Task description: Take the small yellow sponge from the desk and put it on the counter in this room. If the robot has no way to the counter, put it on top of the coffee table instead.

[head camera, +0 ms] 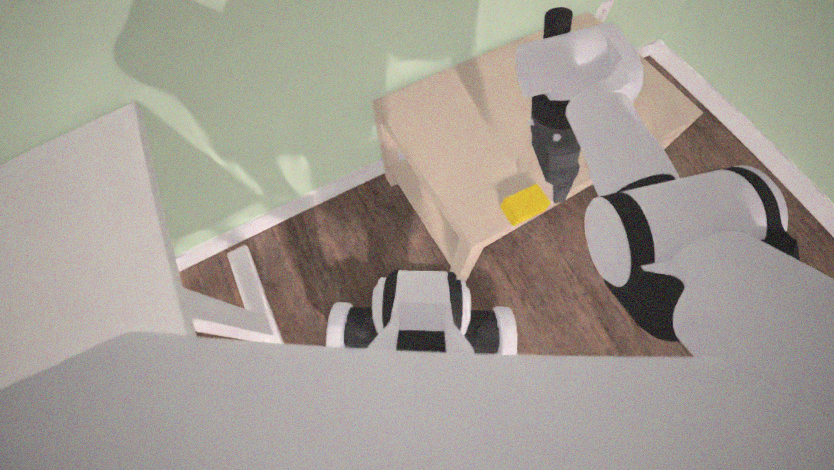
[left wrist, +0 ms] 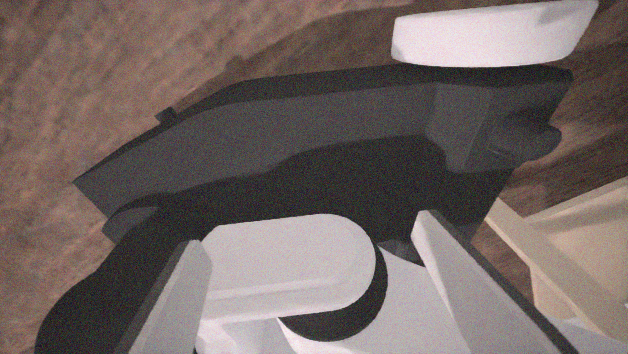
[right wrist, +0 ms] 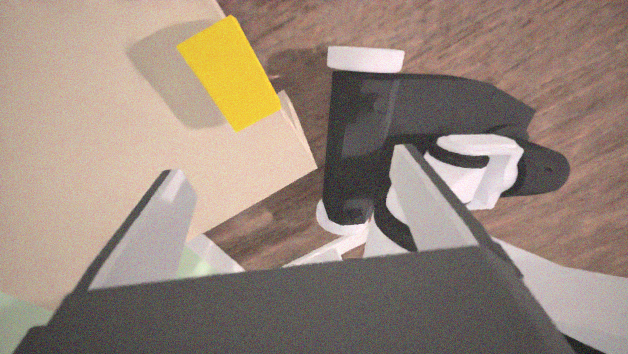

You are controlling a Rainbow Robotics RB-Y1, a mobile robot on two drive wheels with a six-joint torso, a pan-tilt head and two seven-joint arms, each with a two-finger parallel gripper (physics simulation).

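Places are measured from the robot's base along level axes (x ahead, y left, z up), in centimetres.
Pixels of known places: left gripper, between the fingertips: [left wrist: 313, 237]; right gripper, between the fingertips: [head camera: 550, 178] [right wrist: 291, 171].
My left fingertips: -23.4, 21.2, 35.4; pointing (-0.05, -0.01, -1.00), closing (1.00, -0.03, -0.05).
Behind a point stands the place of what it marks, as x, y, z.
The yellow sponge [head camera: 525, 204] @(28.5, -25.1, 49.6) [right wrist: 230, 75] @(29.8, -26.2, 49.6) lies flat on the light wooden desk [head camera: 431, 134] @(52.9, -1.6, 45.1) [right wrist: 75, 125] @(49.3, -19.3, 45.1), close to the desk's edge. My right gripper [head camera: 561, 195] [right wrist: 291, 171] @(24.9, -24.3, 67.9) is open and empty. It hangs above the desk's edge, apart from the sponge, and shows just right of it in the head view. In the right wrist view the sponge is beyond the fingertips, toward the upper left. My left gripper [left wrist: 313, 237] @(-23.4, 21.2, 35.4) is open, with nothing between its fingers, above the robot's base. I cannot make out for certain a counter or coffee table.
A tall pale piece of furniture [head camera: 70, 233] stands at the left of the head view, with a white frame [head camera: 250, 286] low beside it. A green wall [head camera: 262, 70] @(56.1, 40.5, 65.4) runs behind the desk. The robot's base [right wrist: 425, 105] @(-17.3, -15.8, 16.9) stands on the wooden floor [head camera: 350, 233] @(39.5, 29.3, 0.1) close to the desk's corner.
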